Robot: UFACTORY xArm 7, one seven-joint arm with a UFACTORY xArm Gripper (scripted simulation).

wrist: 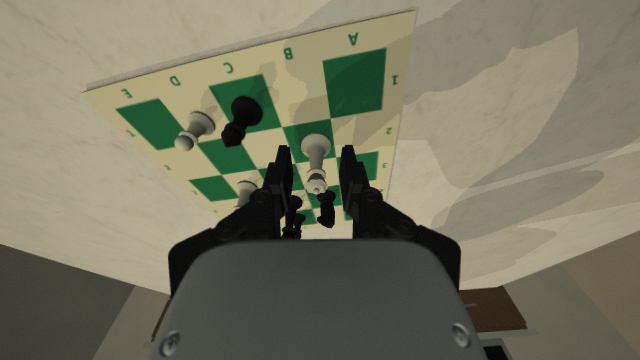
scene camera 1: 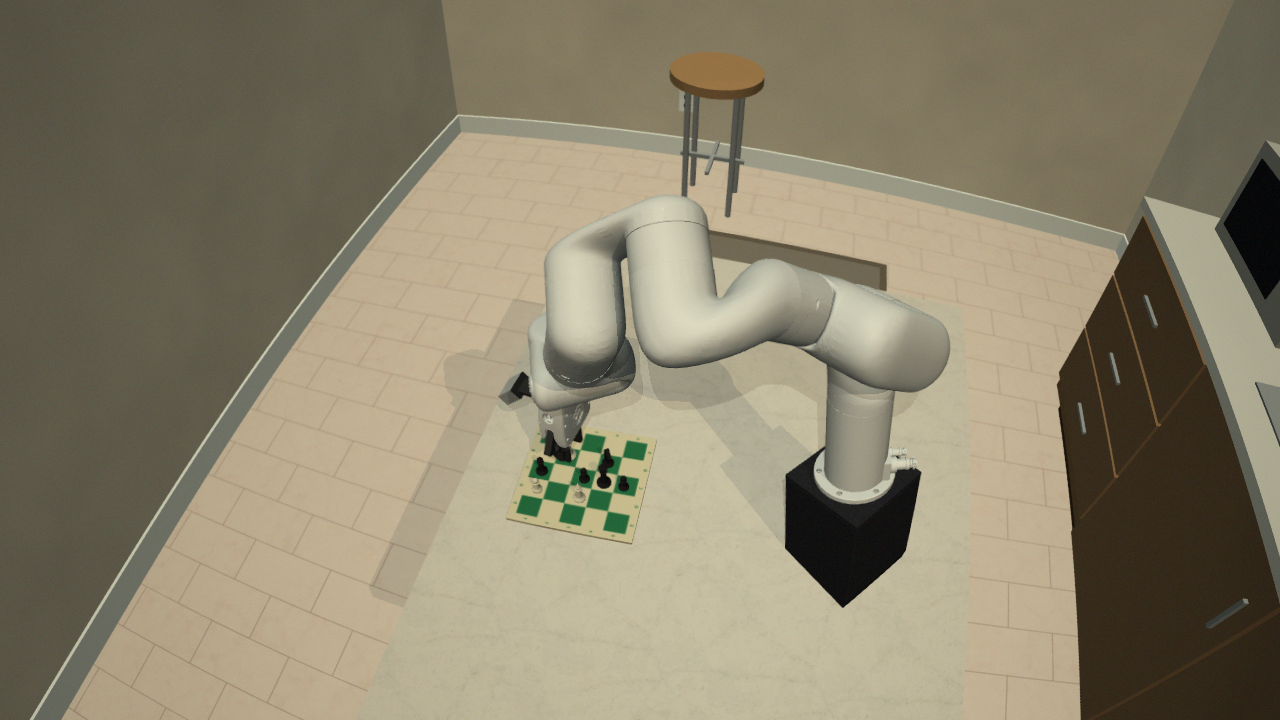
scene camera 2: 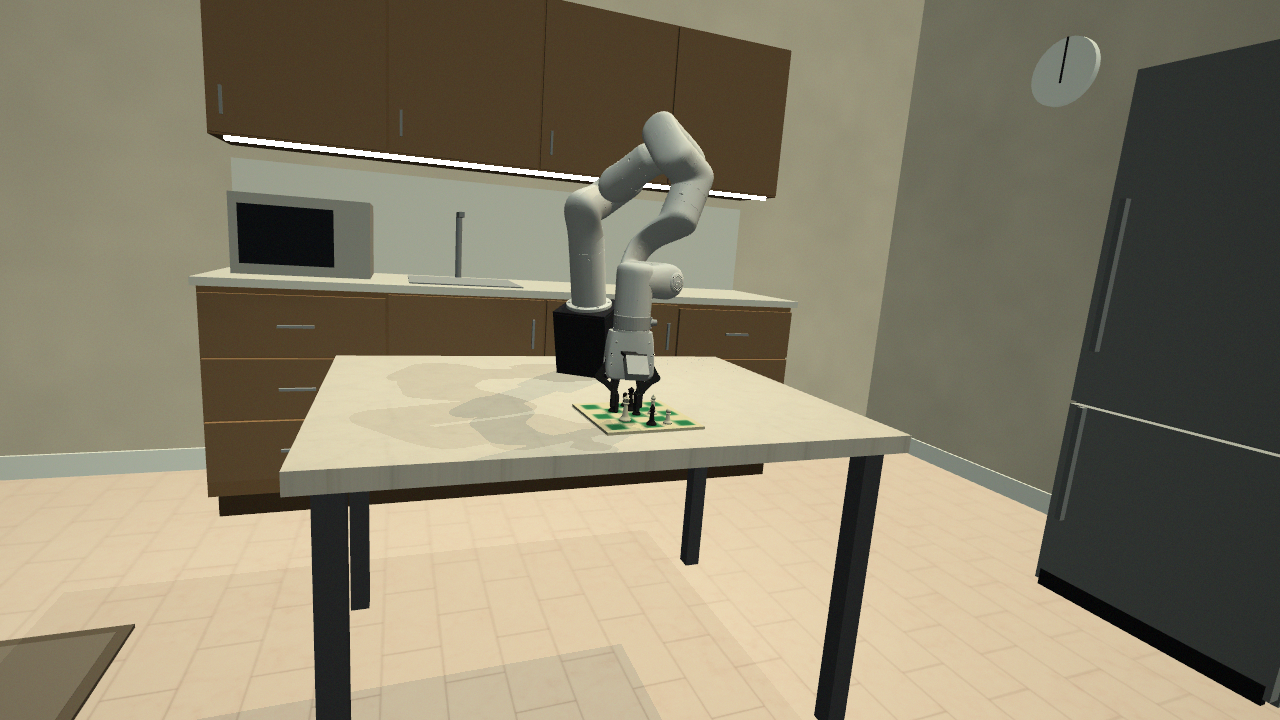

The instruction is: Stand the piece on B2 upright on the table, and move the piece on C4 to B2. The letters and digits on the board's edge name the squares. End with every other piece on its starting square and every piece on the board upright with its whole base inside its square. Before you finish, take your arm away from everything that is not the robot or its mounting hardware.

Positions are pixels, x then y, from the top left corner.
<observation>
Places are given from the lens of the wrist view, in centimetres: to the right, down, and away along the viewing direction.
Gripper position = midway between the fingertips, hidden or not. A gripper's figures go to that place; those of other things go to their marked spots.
my gripper [wrist: 316,160]: 0, -2, 13
black piece [wrist: 247,112]: -5, -4, 12
</observation>
